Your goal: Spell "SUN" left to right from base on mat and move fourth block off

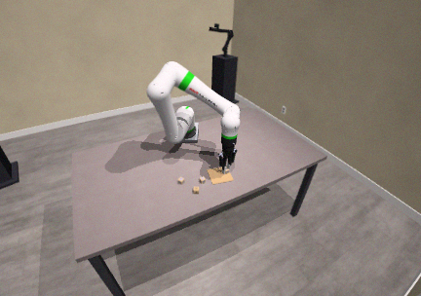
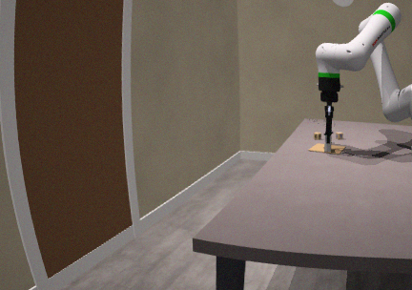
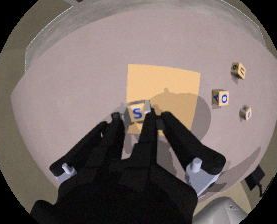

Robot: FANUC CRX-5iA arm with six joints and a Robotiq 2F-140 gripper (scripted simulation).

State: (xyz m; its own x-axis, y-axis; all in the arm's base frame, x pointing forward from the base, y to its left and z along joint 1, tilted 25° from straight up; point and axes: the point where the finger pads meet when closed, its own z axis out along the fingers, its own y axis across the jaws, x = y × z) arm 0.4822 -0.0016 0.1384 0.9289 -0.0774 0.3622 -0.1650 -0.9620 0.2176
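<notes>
Now: the tan mat 1 cm behind my hand, 5 cm to the right of it and 4 cm below it. From my hand the other things lie so: tan letter block: 1 cm ahead, 26 cm to the right, 2 cm below.
</notes>
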